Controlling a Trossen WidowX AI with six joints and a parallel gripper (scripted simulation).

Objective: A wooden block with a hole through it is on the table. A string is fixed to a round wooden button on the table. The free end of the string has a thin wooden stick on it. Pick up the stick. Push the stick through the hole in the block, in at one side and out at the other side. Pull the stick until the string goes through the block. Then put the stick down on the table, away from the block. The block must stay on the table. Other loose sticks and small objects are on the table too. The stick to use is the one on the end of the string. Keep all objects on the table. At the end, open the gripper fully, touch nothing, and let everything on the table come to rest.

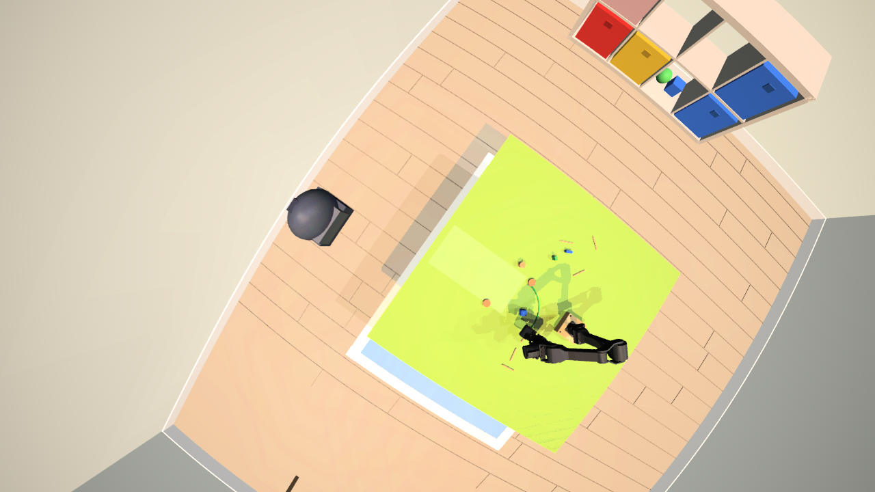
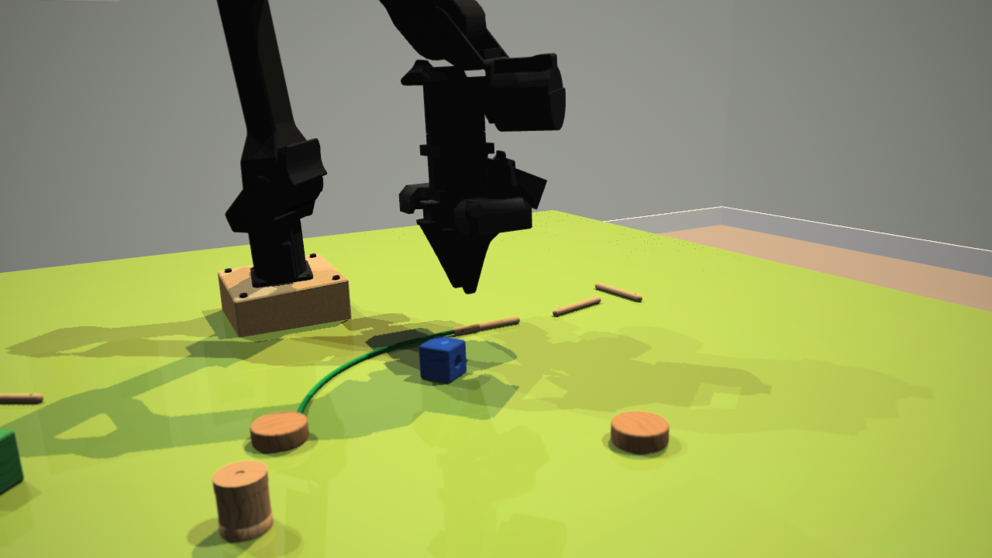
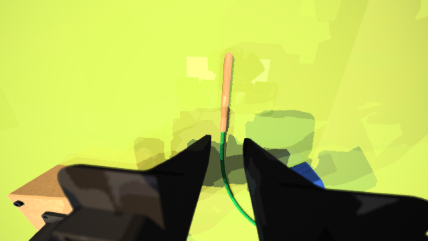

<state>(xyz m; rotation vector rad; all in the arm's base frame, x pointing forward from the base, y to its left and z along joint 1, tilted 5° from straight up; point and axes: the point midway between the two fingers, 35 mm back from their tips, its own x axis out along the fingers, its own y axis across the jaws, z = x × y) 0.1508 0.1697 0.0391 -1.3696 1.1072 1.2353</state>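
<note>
Right now my gripper tip is 10 cm short of the blue block, 5 cm to the left of it and 3 cm above it. Also, from my gripper tip: green block (17 cm ahead, 37 cm to the right, 3 cm below); wooden cylinder (28 cm ahead, 22 cm to the right, 3 cm below).
</note>
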